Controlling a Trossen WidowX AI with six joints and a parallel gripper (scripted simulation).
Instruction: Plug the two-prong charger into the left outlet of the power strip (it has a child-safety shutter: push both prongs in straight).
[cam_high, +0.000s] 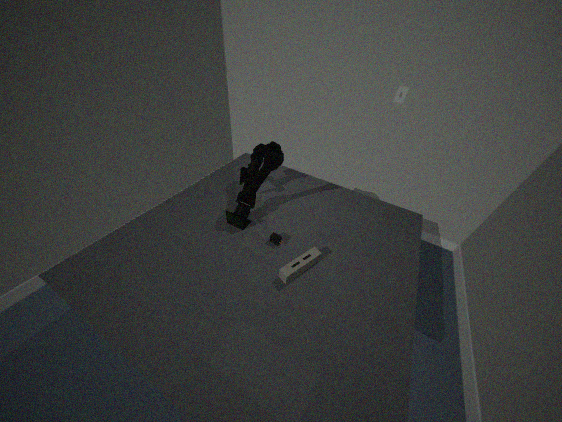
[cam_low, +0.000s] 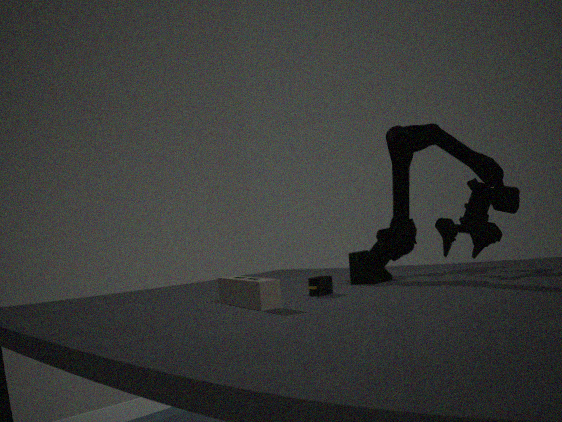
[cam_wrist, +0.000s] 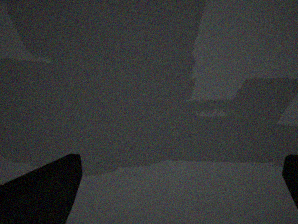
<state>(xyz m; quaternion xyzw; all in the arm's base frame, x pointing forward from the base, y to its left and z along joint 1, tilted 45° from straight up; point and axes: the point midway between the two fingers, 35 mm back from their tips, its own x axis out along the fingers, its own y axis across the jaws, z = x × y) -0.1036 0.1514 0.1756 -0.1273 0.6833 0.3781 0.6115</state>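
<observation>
Now: the charger 340 mm ahead of my gripper tip, 260 mm to the right of it and 20 mm below it.
</observation>
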